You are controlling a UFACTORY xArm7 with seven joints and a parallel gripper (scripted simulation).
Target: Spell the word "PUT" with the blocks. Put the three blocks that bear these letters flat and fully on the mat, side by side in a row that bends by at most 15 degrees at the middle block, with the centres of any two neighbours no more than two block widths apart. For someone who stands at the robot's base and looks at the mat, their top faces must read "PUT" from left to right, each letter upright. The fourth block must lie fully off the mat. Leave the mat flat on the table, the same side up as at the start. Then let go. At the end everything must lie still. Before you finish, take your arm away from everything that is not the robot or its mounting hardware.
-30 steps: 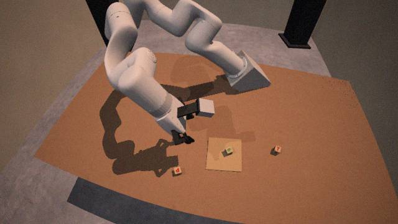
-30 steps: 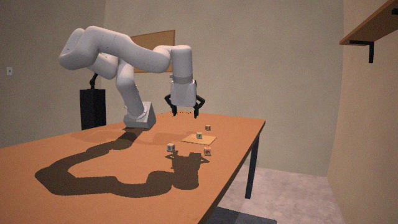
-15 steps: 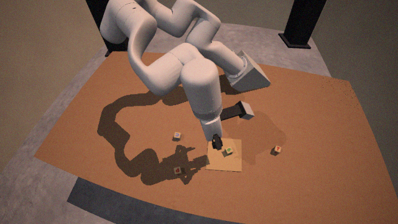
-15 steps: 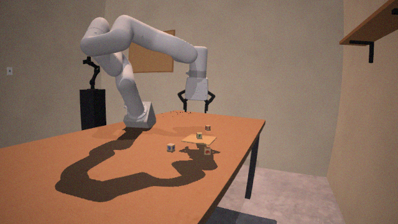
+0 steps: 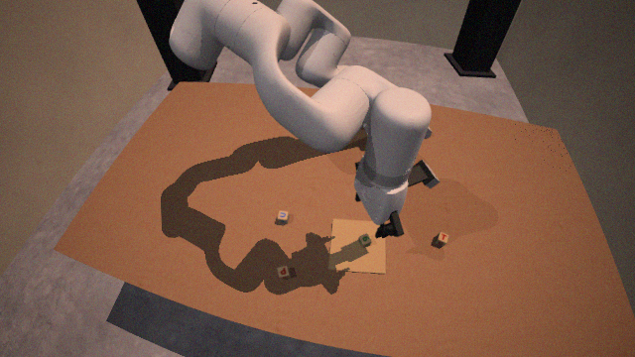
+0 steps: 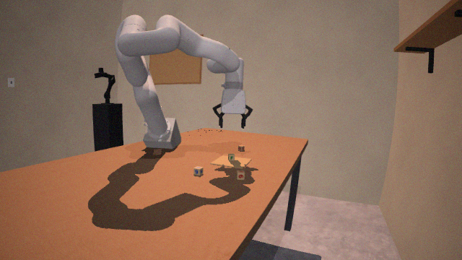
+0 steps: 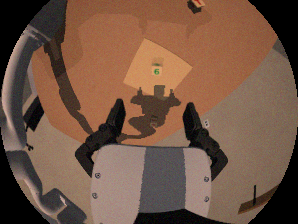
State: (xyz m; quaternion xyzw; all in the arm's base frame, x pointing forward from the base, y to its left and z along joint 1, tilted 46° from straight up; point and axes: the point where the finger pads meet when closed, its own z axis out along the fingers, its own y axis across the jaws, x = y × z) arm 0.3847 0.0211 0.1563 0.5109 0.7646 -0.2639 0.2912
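My hand is 15 cm above the tan mat, 1 cm to the left of it and 1 cm short of it. Also, from my hand: T block 21 cm to the left, 14 cm below, 2 cm ahead; then P block 20 cm to the right, 14 cm below, 7 cm ahead.
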